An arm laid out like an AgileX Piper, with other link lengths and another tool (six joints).
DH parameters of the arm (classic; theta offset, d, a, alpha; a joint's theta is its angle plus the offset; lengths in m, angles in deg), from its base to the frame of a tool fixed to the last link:
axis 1: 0 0.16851 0 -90
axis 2: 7.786 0 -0.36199 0
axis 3: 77.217 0 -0.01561 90
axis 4: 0 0.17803 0 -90
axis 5: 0 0 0 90
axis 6: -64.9 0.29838 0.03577 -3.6
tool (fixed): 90 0.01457 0 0
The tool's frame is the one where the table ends.
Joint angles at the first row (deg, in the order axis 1, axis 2, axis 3, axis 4, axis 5, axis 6):
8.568 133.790 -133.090 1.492 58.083 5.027
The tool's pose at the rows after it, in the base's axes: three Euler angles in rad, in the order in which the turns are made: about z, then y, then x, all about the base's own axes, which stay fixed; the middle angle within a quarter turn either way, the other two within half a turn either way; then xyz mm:
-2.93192 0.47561 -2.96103 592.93 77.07 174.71
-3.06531 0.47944 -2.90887 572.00 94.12 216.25
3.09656 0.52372 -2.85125 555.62 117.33 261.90
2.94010 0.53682 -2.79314 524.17 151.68 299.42
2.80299 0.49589 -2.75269 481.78 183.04 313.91
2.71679 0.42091 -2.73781 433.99 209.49 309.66
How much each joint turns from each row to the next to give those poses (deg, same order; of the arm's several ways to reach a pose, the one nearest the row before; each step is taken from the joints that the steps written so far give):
0.003 -2.982 -1.318 2.477 8.692 -7.033
0.761 -4.936 -0.026 2.520 3.978 -5.940
1.959 -5.352 1.297 1.286 0.521 -3.510
4.040 -6.060 3.707 0.387 0.069 -3.736
4.316 -5.392 5.879 0.594 0.202 -3.446
4.693 -4.343 6.908 0.321 0.192 -1.165

